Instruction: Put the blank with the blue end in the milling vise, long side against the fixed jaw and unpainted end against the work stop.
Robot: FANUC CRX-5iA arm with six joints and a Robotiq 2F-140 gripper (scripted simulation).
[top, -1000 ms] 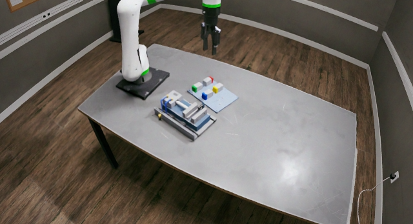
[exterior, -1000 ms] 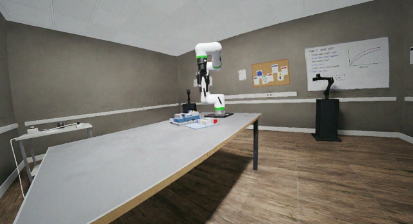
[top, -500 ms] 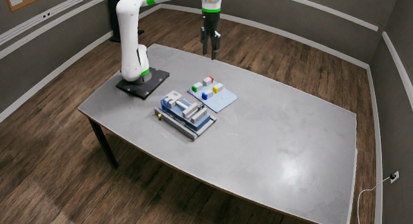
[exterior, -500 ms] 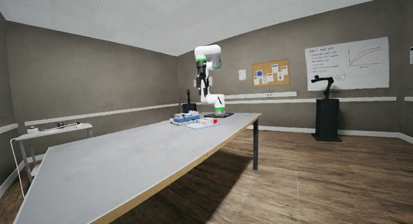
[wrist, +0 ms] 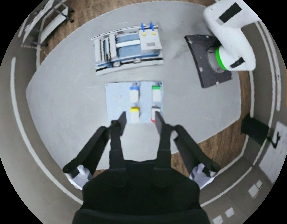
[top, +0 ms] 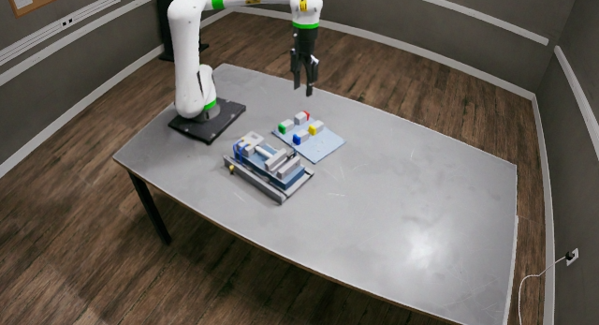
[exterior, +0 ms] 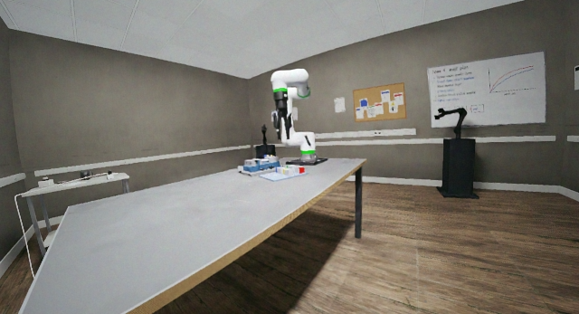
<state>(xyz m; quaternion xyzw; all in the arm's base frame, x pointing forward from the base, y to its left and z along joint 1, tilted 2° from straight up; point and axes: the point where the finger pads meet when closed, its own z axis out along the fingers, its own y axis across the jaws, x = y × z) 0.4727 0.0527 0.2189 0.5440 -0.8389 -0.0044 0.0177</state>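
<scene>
Now: hand 250 mm above the light blue plate and 30 mm short of it. The rest, counted from my hand: plain end block (260 mm to the right, 180 mm below, 60 mm ahead); yellow-ended blank (230 mm below, 50 mm ahead, 40 mm to the left); red-ended blank (230 mm below, 80 mm to the left, 30 mm behind).
</scene>
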